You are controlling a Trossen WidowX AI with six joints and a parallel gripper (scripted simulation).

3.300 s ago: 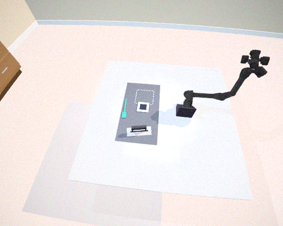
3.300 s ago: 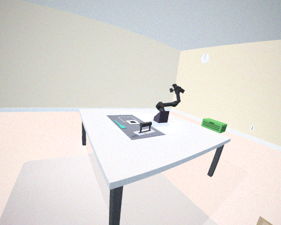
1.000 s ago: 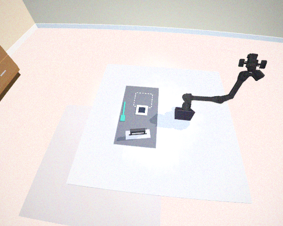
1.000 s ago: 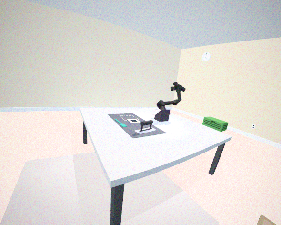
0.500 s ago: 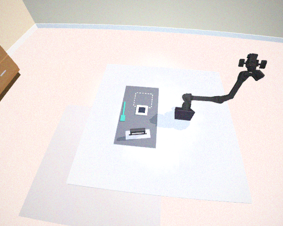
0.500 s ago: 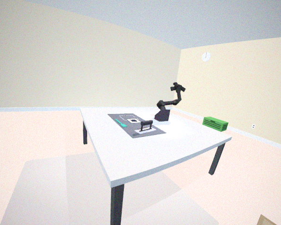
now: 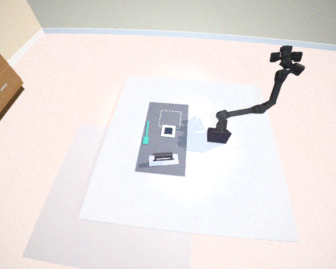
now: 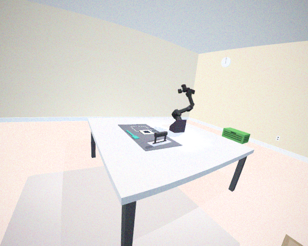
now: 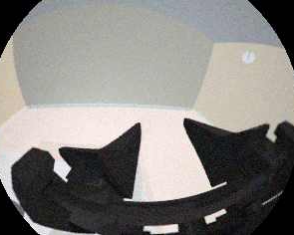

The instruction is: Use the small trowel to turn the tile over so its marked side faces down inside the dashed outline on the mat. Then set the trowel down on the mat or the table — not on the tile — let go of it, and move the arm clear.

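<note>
Right now my gripper tip is 76 cm short of the dark-handled trowel, 69 cm to the right of it and 41 cm above it. Also, from my gripper tip: tile 77 cm ahead, 45 cm to the left, 44 cm below; grey mat 80 cm ahead, 48 cm to the left, 46 cm below; teal tool 94 cm ahead, 50 cm to the left, 44 cm below.
</note>
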